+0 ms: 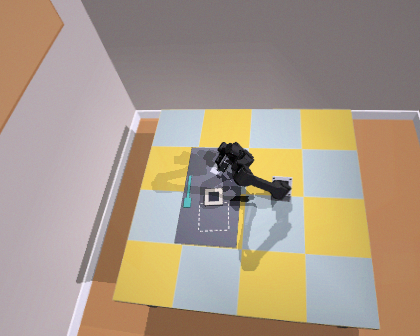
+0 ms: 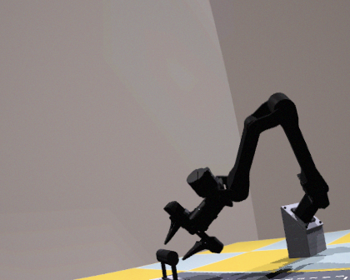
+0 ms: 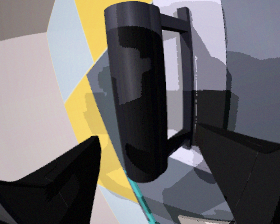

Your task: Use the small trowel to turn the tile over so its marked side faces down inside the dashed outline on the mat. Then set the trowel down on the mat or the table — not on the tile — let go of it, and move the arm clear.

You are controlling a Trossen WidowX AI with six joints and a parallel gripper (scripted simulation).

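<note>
Right now my gripper tip is 23 cm to the right of the tile, 8 cm above it and 3 cm short of it. From my gripper tip the other things lie so: teal trowel: 23 cm to the left, 18 cm ahead, 8 cm below.
</note>
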